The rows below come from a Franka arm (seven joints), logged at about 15 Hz.
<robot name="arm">
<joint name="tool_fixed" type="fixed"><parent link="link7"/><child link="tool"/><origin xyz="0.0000 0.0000 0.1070" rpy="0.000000 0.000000 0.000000"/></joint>
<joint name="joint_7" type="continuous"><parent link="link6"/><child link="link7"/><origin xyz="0.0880 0.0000 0.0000" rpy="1.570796 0.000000 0.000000"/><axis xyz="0 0 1"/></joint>
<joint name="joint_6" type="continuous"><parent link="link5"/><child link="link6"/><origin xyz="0.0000 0.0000 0.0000" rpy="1.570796 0.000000 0.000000"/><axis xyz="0 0 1"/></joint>
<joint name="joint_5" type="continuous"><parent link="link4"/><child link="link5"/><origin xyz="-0.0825 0.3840 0.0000" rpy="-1.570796 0.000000 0.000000"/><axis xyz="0 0 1"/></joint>
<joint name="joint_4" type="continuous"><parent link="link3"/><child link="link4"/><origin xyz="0.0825 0.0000 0.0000" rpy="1.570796 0.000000 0.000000"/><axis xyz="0 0 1"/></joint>
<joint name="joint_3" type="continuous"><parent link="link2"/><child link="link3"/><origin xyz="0.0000 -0.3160 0.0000" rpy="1.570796 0.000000 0.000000"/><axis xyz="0 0 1"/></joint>
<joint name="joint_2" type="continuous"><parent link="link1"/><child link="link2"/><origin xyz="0.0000 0.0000 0.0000" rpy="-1.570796 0.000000 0.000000"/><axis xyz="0 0 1"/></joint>
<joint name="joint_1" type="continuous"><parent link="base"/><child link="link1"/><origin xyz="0.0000 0.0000 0.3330" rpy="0.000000 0.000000 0.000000"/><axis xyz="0 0 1"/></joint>
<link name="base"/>
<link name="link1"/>
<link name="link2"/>
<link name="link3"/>
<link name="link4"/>
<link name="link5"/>
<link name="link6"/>
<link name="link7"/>
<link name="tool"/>
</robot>
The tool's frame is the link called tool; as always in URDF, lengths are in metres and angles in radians. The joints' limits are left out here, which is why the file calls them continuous.
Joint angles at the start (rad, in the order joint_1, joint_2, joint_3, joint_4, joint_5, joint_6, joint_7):
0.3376, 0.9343, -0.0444, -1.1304, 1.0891, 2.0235, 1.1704
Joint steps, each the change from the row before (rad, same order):
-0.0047, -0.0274, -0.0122, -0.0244, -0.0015, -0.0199, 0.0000
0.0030, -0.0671, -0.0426, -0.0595, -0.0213, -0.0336, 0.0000
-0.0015, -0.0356, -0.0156, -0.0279, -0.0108, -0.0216, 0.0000
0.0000, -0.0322, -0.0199, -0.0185, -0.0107, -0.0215, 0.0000
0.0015, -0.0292, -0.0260, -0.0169, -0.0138, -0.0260, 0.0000
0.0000, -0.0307, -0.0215, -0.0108, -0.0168, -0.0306, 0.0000
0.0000, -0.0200, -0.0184, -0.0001, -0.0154, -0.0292, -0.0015
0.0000, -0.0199, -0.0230, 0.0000, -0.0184, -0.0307, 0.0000
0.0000, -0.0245, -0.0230, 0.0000, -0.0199, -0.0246, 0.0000
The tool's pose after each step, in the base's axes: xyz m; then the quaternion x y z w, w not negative. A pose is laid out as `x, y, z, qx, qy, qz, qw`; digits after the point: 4 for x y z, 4 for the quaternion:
0.7252, 0.2756, 0.2693, -0.6869, 0.5749, 0.3119, 0.3167
0.7212, 0.2546, 0.2904, -0.6947, 0.5777, 0.3025, 0.3037
0.7182, 0.2448, 0.3032, -0.6980, 0.5771, 0.3008, 0.2988
0.7168, 0.2343, 0.3177, -0.7018, 0.5764, 0.2964, 0.2956
0.7152, 0.2217, 0.3305, -0.7063, 0.5766, 0.2914, 0.2894
0.7131, 0.2108, 0.3468, -0.7123, 0.5738, 0.2873, 0.2843
0.7120, 0.2022, 0.3601, -0.7188, 0.5699, 0.2835, 0.2797
0.7110, 0.1909, 0.3733, -0.7248, 0.5680, 0.2783, 0.2730
0.7099, 0.1787, 0.3899, -0.7306, 0.5669, 0.2693, 0.2688

